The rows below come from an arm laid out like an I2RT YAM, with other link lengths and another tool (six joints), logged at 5 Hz.
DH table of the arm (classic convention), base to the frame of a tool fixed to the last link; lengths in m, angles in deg. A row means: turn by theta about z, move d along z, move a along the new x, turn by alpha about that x. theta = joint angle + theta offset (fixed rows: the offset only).
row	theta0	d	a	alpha
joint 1	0.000	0.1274	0.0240	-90.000
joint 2	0.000	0.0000	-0.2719	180.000
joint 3	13.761	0.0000	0.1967	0.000
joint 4	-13.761	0.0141	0.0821	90.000
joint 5	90.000	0.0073	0.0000	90.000
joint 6	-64.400	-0.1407	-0.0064	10.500
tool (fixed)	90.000	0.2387	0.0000	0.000
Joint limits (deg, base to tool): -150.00..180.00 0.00..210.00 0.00..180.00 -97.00..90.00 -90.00..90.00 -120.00..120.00
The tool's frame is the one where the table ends.
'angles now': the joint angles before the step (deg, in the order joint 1, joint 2, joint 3, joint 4, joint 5, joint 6). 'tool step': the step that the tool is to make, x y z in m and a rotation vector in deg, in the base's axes. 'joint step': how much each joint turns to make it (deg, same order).
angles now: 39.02, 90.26, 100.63, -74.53, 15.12, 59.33
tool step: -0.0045, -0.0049, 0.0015, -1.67, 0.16, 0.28
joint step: 0.01, -0.53, 0.52, -2.01, 0.96, -0.79
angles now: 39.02, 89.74, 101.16, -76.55, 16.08, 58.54
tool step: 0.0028, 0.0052, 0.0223, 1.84, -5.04, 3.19
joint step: -0.08, -0.70, 2.99, 2.46, 0.00, -3.86
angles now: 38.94, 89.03, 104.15, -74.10, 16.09, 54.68
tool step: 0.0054, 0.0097, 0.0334, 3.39, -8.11, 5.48
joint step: -0.52, -0.70, 3.53, 5.95, -1.58, -6.50
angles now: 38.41, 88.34, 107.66, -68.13, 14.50, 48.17
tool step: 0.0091, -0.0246, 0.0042, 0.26, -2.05, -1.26
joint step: -5.70, -2.21, -2.46, 3.01, -2.28, -4.04
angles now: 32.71, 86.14, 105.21, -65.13, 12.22, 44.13
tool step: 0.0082, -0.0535, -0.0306, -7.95, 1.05, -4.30
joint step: -10.30, -4.04, -10.25, 3.58, 0.78, -9.06
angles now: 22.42, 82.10, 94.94, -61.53, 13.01, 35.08
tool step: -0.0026, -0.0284, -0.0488, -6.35, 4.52, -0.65
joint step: -5.64, -2.48, -12.76, 5.45, 0.35, -6.86
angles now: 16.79, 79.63, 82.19, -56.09, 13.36, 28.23
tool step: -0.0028, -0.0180, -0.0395, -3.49, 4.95, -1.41
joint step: -3.42, 0.00, -8.27, 3.27, 0.61, -2.90
